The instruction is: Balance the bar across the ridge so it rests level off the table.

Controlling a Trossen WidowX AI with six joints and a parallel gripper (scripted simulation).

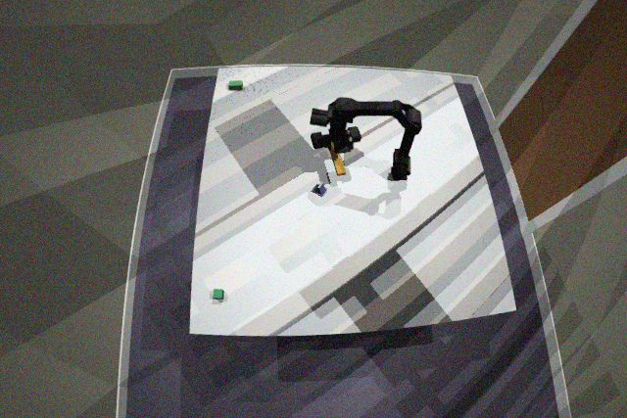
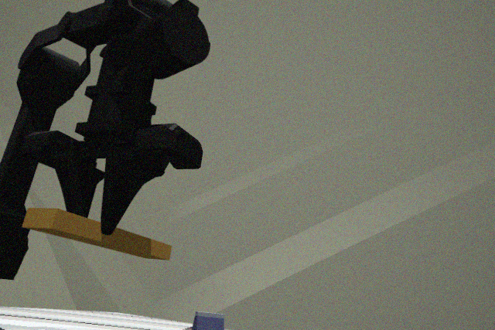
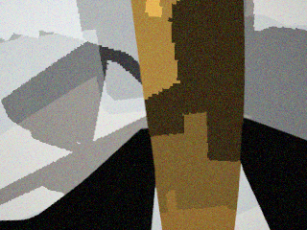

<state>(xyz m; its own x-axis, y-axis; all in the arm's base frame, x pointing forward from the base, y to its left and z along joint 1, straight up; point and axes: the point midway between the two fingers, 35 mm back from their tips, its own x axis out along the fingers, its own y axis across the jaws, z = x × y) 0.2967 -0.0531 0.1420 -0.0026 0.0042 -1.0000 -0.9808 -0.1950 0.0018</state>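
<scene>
My gripper tip is 3 cm to the right of the bar and 1 cm past it.
</scene>
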